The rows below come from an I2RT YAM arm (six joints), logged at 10 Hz.
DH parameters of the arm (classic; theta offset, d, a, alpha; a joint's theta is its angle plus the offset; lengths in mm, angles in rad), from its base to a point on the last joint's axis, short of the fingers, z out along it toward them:
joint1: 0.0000 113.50 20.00 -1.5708
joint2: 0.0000 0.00 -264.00 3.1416
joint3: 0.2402 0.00 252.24 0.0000
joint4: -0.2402 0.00 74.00 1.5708
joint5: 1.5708 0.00 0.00 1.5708
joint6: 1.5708 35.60 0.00 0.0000
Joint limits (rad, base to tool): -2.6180..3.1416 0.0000..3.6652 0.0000..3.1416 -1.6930..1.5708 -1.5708..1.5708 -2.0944..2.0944
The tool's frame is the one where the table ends.
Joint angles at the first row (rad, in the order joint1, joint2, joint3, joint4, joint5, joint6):
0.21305, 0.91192, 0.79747, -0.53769, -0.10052, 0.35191
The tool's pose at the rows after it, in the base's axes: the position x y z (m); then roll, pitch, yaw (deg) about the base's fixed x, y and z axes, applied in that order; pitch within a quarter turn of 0, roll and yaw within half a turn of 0:
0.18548, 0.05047, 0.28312, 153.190, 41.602, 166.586
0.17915, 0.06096, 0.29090, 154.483, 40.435, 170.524
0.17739, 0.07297, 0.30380, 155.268, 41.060, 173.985
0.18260, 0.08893, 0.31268, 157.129, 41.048, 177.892
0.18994, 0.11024, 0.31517, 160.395, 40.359, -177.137
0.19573, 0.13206, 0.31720, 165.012, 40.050, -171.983
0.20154, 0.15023, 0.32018, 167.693, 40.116, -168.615
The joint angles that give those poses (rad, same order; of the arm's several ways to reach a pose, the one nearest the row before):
0.24169, 0.92526, 0.81350, -0.62659, -0.12987, 0.35269
0.30576, 0.92679, 0.85357, -0.69069, -0.11845, 0.35534
0.37213, 0.94548, 0.91114, -0.72459, -0.09785, 0.35534
0.44156, 1.00233, 0.97371, -0.74177, -0.06657, 0.35534
0.52246, 1.08015, 1.02939, -0.75016, -0.02115, 0.35422
0.60025, 1.15720, 1.08854, -0.76467, 0.04443, 0.34733
0.65252, 1.22280, 1.14423, -0.76926, 0.08450, 0.34314

